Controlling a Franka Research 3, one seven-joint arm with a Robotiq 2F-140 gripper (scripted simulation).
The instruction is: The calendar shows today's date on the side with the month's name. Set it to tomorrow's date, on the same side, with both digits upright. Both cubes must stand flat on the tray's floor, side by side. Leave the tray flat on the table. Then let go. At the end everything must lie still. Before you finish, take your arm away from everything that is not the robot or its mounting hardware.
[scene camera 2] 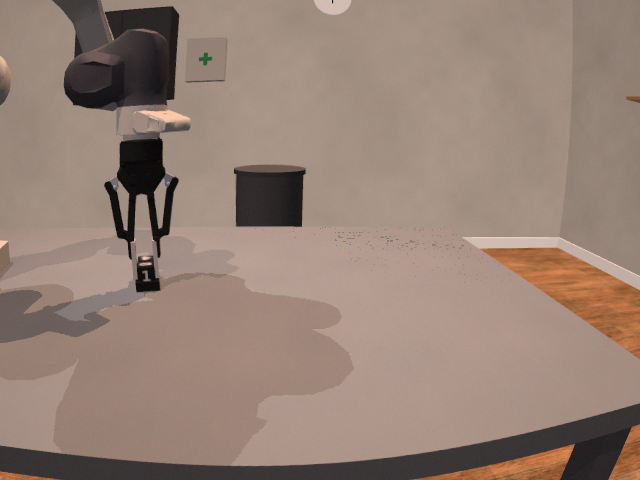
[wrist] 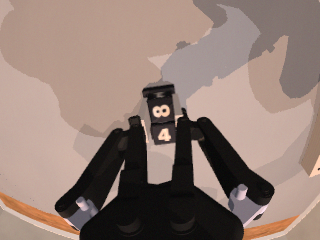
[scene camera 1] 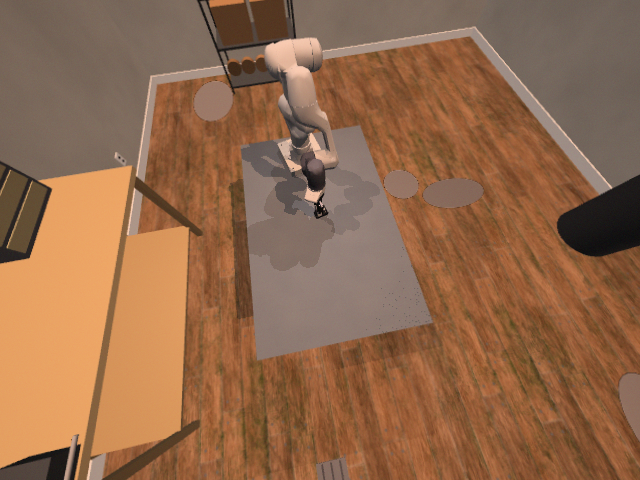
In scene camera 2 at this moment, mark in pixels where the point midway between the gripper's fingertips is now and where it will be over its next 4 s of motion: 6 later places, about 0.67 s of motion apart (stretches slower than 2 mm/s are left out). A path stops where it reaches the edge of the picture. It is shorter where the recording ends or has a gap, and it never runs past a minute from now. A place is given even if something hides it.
My gripper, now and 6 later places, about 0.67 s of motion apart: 146, 276; 149, 264; 148, 221; 143, 222; 144, 226; 143, 231; 142, 237
